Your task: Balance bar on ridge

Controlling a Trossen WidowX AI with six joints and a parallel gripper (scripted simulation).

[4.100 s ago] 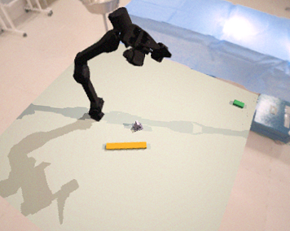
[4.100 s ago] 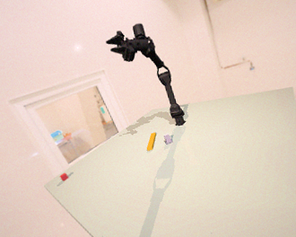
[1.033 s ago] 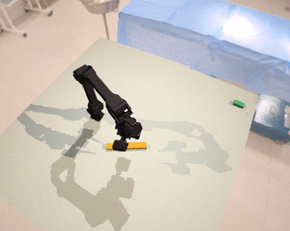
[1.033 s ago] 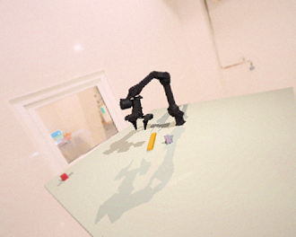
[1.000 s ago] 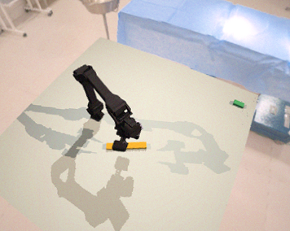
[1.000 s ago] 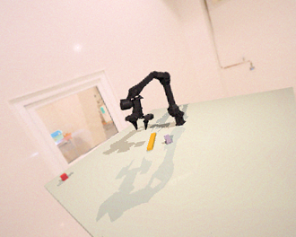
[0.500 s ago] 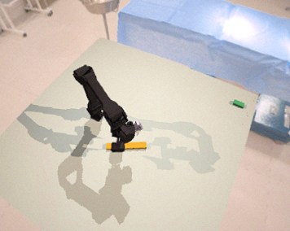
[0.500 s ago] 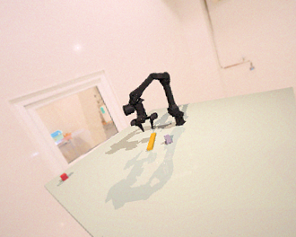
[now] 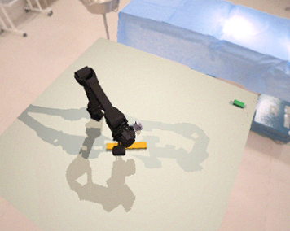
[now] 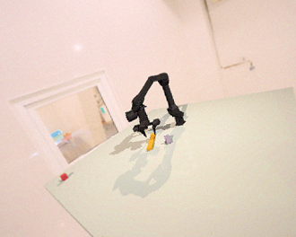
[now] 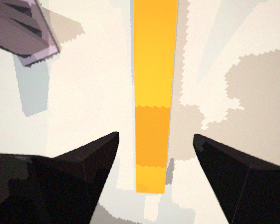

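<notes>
Right now my gripper tip is 2 cm short of the bar, 2 cm to the right of it and 2 cm above it. From my gripper tip the other things lie so: small red block: 50 cm ahead, 40 cm to the right, 2 cm below; small green block: 50 cm ahead, 60 cm to the left, 2 cm below.
</notes>
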